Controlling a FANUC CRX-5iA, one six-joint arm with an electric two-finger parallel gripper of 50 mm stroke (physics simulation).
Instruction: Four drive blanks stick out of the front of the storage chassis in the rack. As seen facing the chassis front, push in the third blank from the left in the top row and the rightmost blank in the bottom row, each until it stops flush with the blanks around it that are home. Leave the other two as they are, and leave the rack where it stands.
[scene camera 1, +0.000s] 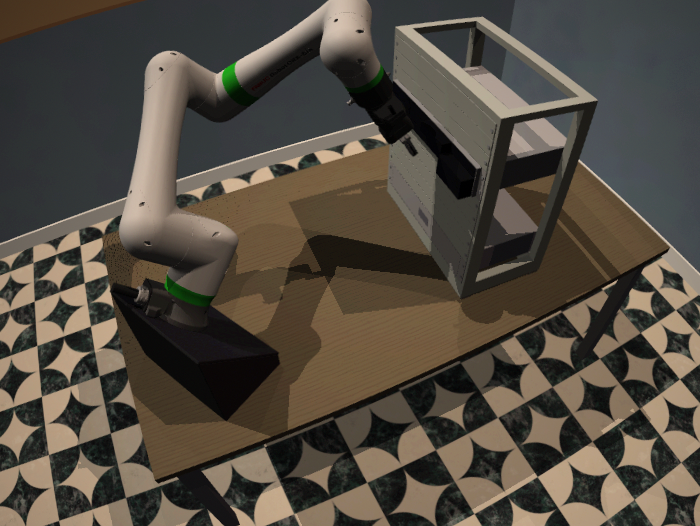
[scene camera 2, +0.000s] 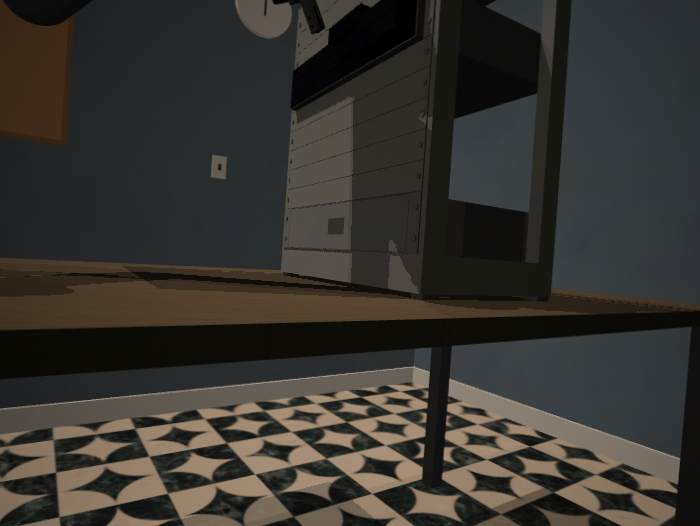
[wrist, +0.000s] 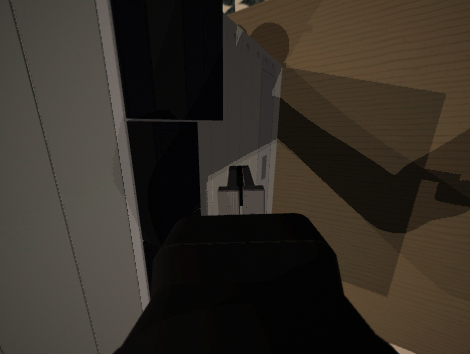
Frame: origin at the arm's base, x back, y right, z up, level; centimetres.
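Seen in the pictures: gripper, between the fingertips: (scene camera 1: 413, 152) (scene camera 2: 318, 31) (wrist: 239, 178); arm's base, origin of its link: (scene camera 1: 178, 316).
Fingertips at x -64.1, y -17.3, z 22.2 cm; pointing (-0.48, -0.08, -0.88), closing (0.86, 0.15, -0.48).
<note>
Offsets run from my fingertips to a thing's top centre. "spot": to the spot under its first point. Level surfaces: height alone.
The storage chassis {spot: dx -6.3, dy -12.3, dz +0.6 cm} (scene camera 1: 419, 121) (scene camera 2: 316, 82) is a black band across the upper front of the pale rack (scene camera 1: 548, 109) (scene camera 2: 441, 169). Dark blocks {spot: dx -6.6, dy +11.5, dz +1.5 cm} (scene camera 1: 457, 172) (scene camera 2: 390, 25) stick out near its right end. In the wrist view, a large black block {spot: dx -6.4, dy +8.5, dz +1.5 cm} (wrist: 172, 60) with faint seams stands out at the upper left, above a narrower black part {spot: dx -5.0, dy +0.0, dz +2.7 cm} (wrist: 172, 170). The darkness hides which single blanks stick out and how far. My gripper (scene camera 1: 414, 151) (scene camera 2: 318, 28) (wrist: 239, 178) is shut and empty. Its tips are in front of the chassis, left of the protruding blocks in scene camera 1.
Grey panels (scene camera 1: 410, 175) (scene camera 2: 384, 130) (wrist: 55, 150) cover the rack front above and below the chassis. The rack stands on the wooden table {dz -41.8 cm} (scene camera 1: 362, 345) (scene camera 2: 198, 308) (wrist: 360, 165). The arm's black base (scene camera 1: 237, 361) is at the table's other end. Shadows cross the table and rack front.
</note>
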